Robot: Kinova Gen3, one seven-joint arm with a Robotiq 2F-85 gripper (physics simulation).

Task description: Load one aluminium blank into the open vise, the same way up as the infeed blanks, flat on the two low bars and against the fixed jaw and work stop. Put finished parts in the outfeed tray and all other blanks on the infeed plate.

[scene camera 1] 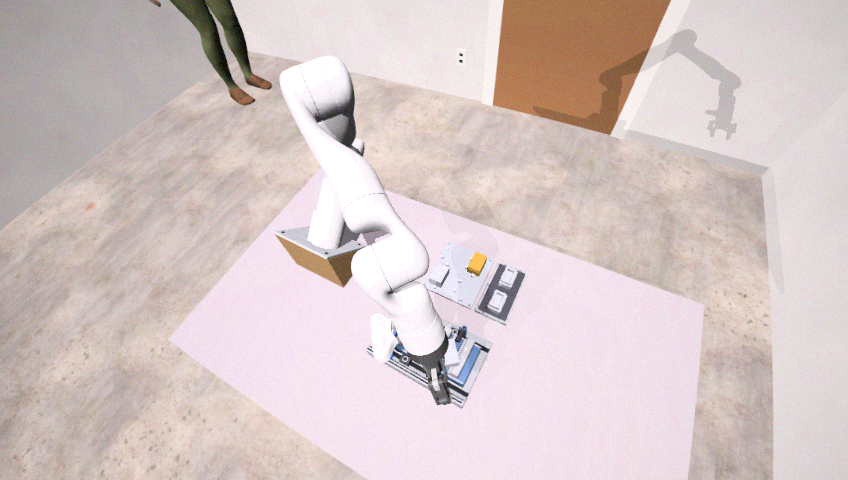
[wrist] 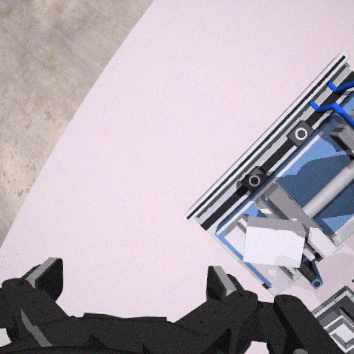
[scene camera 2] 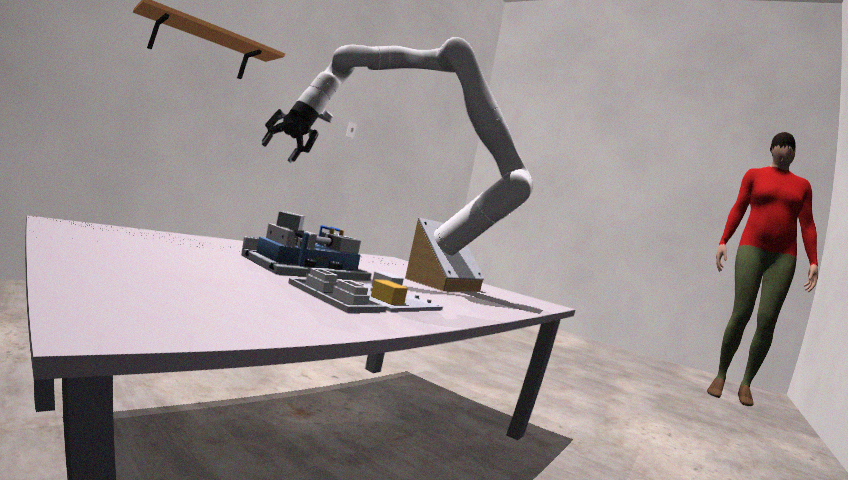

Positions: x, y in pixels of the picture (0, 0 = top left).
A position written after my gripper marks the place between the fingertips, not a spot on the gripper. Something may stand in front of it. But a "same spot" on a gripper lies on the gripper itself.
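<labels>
You can see my gripper in scene camera 1 (443, 379), and it's in the wrist view and in scene camera 2 too. On my gripper, (wrist: 230, 312) and (scene camera 2: 302, 138) are the same spot.
</labels>
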